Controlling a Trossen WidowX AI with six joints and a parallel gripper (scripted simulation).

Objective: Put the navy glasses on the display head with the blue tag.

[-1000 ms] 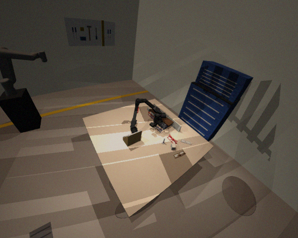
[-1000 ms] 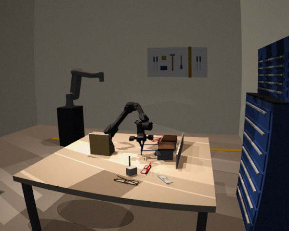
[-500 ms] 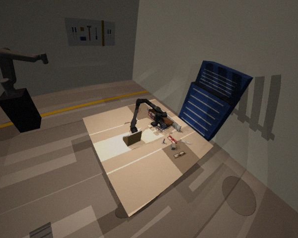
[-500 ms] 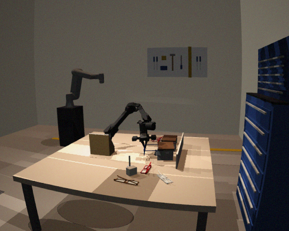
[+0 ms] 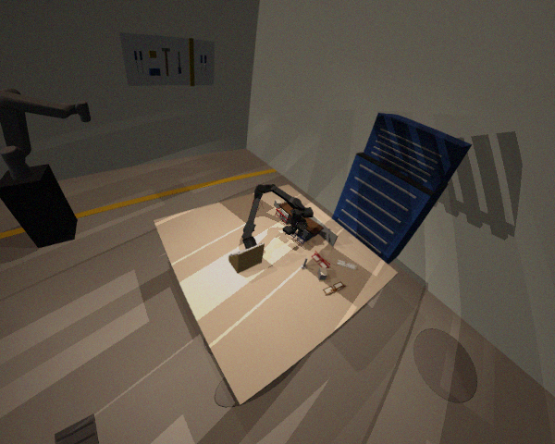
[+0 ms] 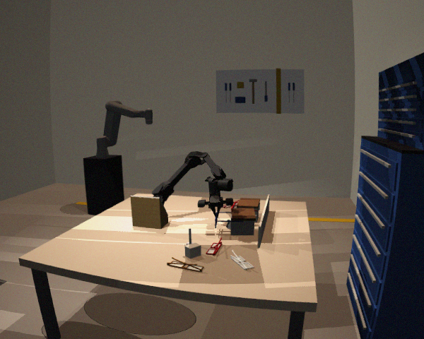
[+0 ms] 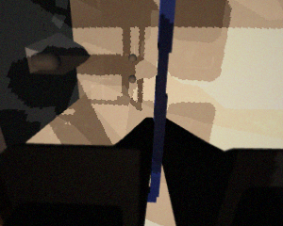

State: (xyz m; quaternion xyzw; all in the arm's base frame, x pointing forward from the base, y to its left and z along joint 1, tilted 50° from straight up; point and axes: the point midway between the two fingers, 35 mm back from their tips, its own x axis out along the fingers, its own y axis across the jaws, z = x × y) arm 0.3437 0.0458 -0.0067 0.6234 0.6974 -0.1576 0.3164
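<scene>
My gripper tip is now 12 cm short of the dark display head, 1 cm to the left of it and 1 cm above it. From my gripper tip the other things lie so: upright panel 24 cm ahead, 12 cm to the left, 1 cm below.
</scene>
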